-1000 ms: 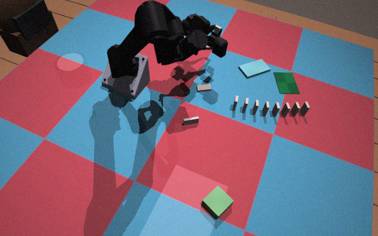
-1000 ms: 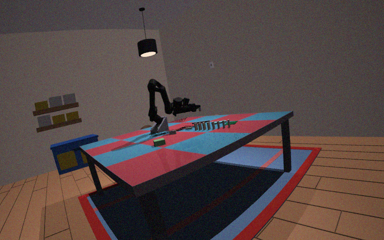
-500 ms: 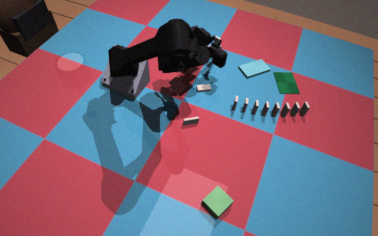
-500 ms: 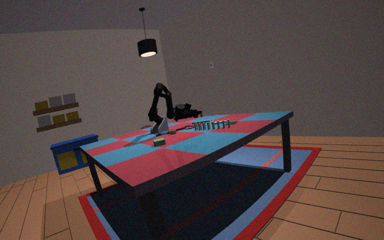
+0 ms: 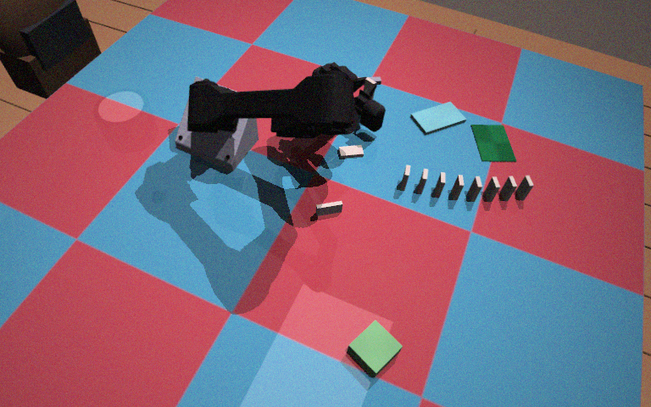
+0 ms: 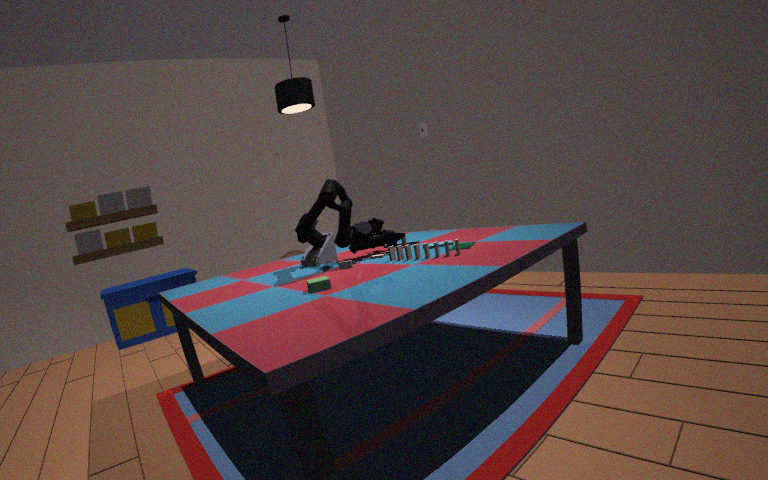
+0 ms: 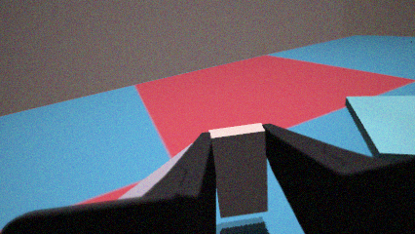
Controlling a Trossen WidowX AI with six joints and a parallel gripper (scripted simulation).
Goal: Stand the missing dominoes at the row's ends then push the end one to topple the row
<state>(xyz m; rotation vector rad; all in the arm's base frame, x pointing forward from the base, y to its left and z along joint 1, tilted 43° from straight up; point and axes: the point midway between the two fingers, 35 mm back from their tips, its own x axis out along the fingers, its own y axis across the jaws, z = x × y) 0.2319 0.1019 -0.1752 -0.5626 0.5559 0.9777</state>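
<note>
The grey bar is 6 cm behind my gripper tip, 5 cm to the left of it and 5 cm below it. Round my gripper tip: dark green flat tile: 29 cm ahead, 4 cm to the right, 5 cm below; then light blue flat tile: 16 cm ahead, 1 cm to the right, 5 cm below; then light green block: 14 cm ahead, 57 cm to the right, 4 cm below.
</note>
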